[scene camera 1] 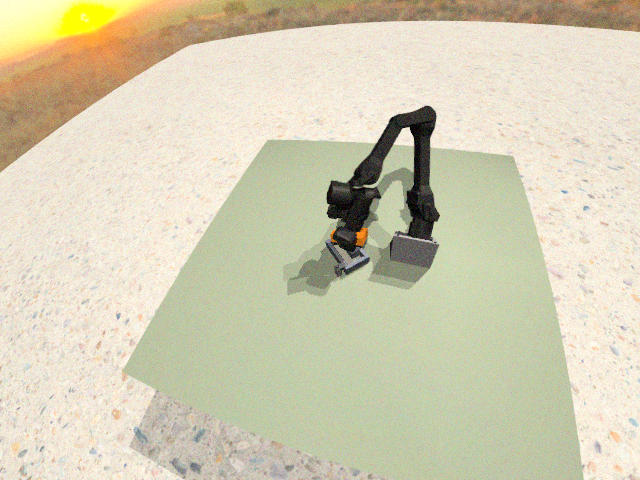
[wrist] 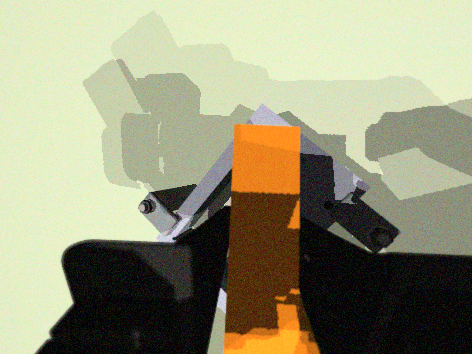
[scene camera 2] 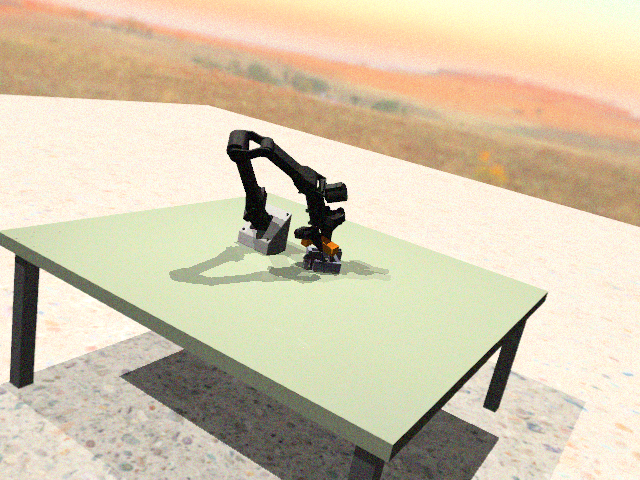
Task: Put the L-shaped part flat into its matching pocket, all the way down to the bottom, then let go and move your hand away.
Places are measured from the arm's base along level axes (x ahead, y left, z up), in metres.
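Pixels of known places: gripper, fingertip midpoint: (wrist: pixel 255 213) (scene camera 2: pixel 324 250); arm's base, link origin: (scene camera 1: pixel 419 237) (scene camera 2: pixel 261 222).
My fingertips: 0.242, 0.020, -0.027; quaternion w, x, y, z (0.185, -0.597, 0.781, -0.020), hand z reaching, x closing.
Observation:
Ahead of a thing's pixels: the offset from my fingertips to its middle, as dx, dy, dz. Level surfaces: height alone.
The orange L-shaped part @[-0.013, -0.018, +0.017] (scene camera 1: pixel 361 236) (scene camera 2: pixel 330 246) (wrist: pixel 266 160) is held between the fingers of my gripper (scene camera 1: pixel 349 238) (scene camera 2: pixel 317 240) (wrist: pixel 255 213), which is shut on it. The grey-purple pocket fixture @[-0.006, +0.011, -0.033] (scene camera 1: pixel 356 265) (scene camera 2: pixel 326 267) (wrist: pixel 212 175) sits on the table below. The part is above the fixture's rim, over its arm-side end in scene camera 1, and not down in the pocket. In the wrist view, the part's long arm covers the middle of the fixture and hides much of the pocket. The exact gap between them is unclear.
The robot's grey base (scene camera 1: pixel 413 250) (scene camera 2: pixel 253 241) stands beside the fixture on the green table @[dz -0.057] (scene camera 1: pixel 413 361) (scene camera 2: pixel 310 335). Small brackets with bolts (wrist: pixel 146 206) (wrist: pixel 382 237) stick out from the fixture's sides. Arm shadows fall around it.

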